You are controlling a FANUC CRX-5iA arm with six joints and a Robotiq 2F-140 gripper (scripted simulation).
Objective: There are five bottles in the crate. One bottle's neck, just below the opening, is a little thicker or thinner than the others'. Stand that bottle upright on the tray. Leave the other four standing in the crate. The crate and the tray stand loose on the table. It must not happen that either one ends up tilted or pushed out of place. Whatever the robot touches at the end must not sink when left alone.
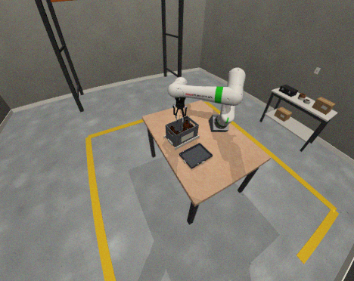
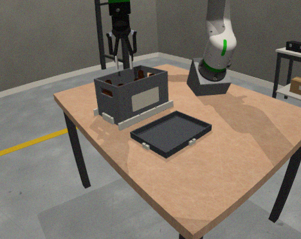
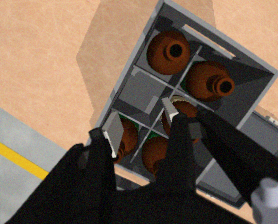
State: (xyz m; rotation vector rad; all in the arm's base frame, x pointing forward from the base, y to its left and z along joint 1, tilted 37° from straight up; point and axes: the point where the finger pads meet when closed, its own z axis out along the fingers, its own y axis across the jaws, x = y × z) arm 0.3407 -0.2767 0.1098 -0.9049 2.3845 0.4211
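Now: the dark grey crate 140 mm below my hand and 40 mm to the left of it. Round my hand: dark tray 320 mm to the left, 210 mm below, 20 mm ahead; bottle 140 mm below, 90 mm behind.
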